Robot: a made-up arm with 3 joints. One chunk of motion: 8 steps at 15 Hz.
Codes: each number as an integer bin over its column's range. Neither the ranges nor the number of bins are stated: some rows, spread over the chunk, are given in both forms.
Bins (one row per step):
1: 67 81 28
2: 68 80 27
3: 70 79 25
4: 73 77 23
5: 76 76 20
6: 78 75 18
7: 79 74 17
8: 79 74 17
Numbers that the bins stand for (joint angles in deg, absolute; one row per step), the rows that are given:
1: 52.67 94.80 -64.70
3: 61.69 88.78 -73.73
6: 85.77 76.74 -94.80
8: 88.78 73.73 -97.81
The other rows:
2: 55.68 91.79 -67.71
4: 70.72 82.76 -79.75
5: 79.75 79.75 -88.78
7: 88.78 73.73 -97.81

